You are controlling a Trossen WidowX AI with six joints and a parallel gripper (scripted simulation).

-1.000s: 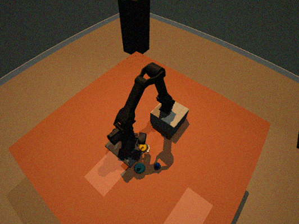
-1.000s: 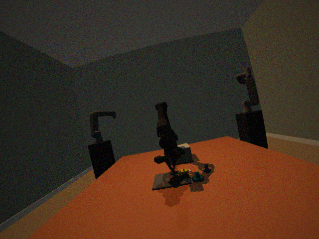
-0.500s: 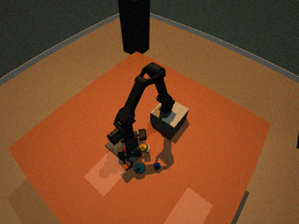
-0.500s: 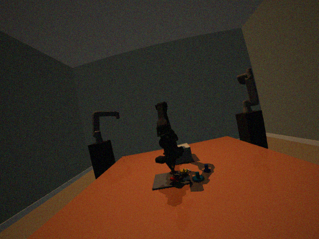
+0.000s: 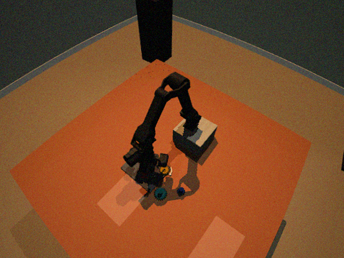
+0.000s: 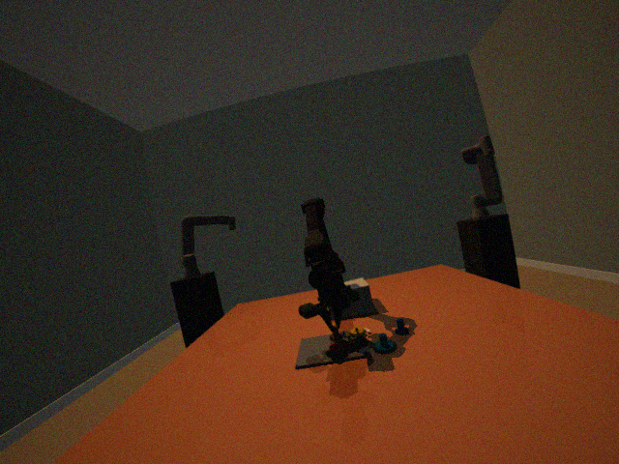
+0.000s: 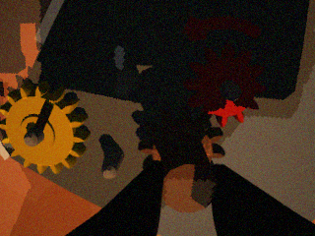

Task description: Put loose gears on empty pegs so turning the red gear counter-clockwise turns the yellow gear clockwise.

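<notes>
Now: the orange-brown gear 10 mm below my gripper tip. Also, from my gripper tip: red gear 30 mm ahead, 10 mm to the right, 30 mm below; yellow gear 40 mm behind, 70 mm to the left, 30 mm below; grey board 10 mm ahead, 20 mm to the right, 40 mm below.
</notes>
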